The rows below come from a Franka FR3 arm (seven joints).
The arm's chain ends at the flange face. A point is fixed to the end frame.
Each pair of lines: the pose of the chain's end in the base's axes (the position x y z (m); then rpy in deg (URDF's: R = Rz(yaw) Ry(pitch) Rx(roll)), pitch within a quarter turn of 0, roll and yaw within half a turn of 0), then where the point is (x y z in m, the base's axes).
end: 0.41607 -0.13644 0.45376 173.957 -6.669 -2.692
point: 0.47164 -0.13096 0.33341
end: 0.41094 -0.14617 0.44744 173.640 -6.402 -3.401
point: 0.46598 -0.14204 0.32679
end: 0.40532 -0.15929 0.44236 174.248 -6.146 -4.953
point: 0.46002 -0.15527 0.32155
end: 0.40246 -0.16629 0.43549 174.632 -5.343 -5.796
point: 0.45560 -0.16207 0.31400
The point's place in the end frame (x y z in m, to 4 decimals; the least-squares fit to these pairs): 0.0409 -0.0213 0.1244
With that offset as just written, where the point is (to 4 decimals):
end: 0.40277 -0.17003 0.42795 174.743 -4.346 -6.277
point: 0.4539 -0.1658 0.3056
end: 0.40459 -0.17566 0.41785 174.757 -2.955 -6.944
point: 0.4528 -0.1716 0.2943
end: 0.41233 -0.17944 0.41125 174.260 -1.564 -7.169
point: 0.4574 -0.1763 0.2865
